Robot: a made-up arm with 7 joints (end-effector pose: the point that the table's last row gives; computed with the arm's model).
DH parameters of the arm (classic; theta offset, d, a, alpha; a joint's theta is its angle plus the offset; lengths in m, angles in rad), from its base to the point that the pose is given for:
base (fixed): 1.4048 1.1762 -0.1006 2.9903
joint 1: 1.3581 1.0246 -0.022 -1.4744
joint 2: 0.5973 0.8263 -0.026 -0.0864
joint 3: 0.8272 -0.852 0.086 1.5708
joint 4: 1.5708 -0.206 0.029 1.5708
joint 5: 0 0.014 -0.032 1.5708
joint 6: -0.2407 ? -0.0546 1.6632
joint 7: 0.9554 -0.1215 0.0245 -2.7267
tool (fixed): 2.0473 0.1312 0 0
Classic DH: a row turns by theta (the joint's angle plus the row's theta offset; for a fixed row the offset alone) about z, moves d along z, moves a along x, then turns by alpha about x.
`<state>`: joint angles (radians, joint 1 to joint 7).
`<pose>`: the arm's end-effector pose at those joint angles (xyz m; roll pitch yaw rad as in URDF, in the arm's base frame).
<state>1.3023 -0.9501 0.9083 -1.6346 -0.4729 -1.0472 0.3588</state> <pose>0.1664 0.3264 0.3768 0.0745 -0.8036 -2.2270</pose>
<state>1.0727 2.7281 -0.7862 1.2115 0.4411 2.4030 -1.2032</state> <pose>0.3588 0.0629 -0.1174 2.9994 -0.8792 0.8512</pose>
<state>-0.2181 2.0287 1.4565 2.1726 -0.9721 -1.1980 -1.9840</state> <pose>0.5374 -0.0053 0.3657 -0.9894 -0.6386 -1.3643</pose>
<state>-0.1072 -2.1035 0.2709 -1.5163 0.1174 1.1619 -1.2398</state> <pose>-0.0030 0.0195 0.5280 0.7774 0.3086 -2.6522</pose>
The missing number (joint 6, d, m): 0.0414
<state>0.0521 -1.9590 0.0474 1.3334 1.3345 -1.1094 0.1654</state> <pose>0.0257 -0.2992 0.2229 -2.8724 0.8978 1.3026</pose>
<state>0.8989 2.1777 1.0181 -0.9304 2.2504 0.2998 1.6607</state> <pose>0.5148 -0.2346 -0.0736 1.8599 0.0539 1.8966</pose>
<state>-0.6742 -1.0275 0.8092 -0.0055 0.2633 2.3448 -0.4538</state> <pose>-0.3048 -0.3155 0.1184 -2.1640 0.5161 1.4332</pose>
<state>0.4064 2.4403 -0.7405 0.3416 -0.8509 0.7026 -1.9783</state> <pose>-0.1357 0.0592 0.0534 -2.0817 -1.0043 1.6739</pose>
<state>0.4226 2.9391 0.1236 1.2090 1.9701 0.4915 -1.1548</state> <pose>0.2714 -0.4402 0.1567 1.6172 0.5122 -0.3372</pose>
